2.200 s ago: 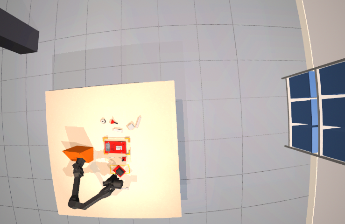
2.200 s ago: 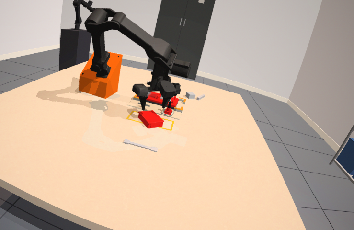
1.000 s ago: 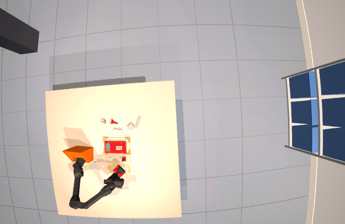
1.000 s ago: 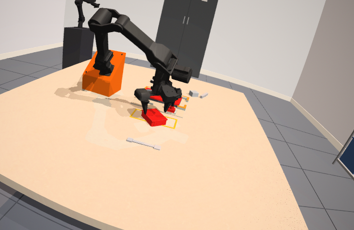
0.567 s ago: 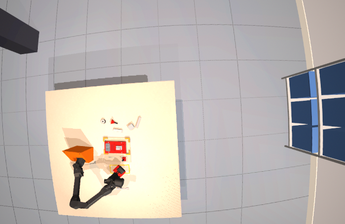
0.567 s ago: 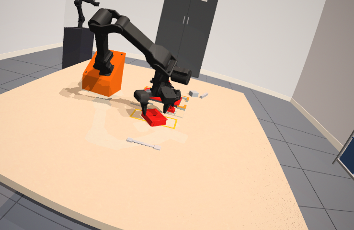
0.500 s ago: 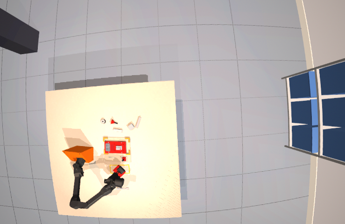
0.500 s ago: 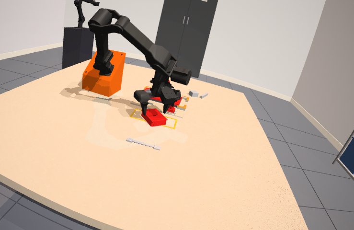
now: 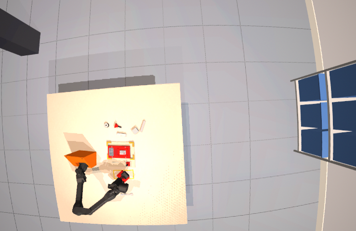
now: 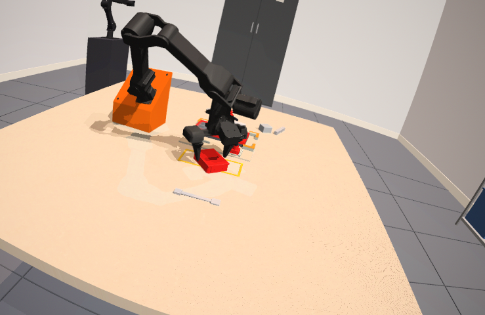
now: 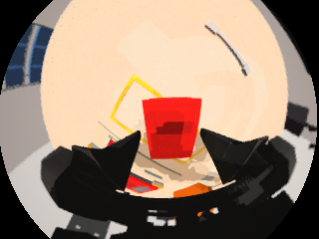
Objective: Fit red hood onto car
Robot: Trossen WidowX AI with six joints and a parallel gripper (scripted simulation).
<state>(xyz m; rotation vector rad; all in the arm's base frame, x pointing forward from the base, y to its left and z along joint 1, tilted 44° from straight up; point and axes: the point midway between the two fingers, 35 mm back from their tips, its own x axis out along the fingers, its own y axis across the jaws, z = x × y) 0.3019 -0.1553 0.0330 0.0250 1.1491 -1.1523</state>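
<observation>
Now: gripper tip right at the red hood. From my gripper tip the other things lie so: orange-cornered jig: 210 mm to the left, 10 mm below, 10 mm behind; white rod: 180 mm to the right, 10 mm below, 10 mm ahead; wheel: 460 mm to the left, 140 mm behind, 10 mm below.
</observation>
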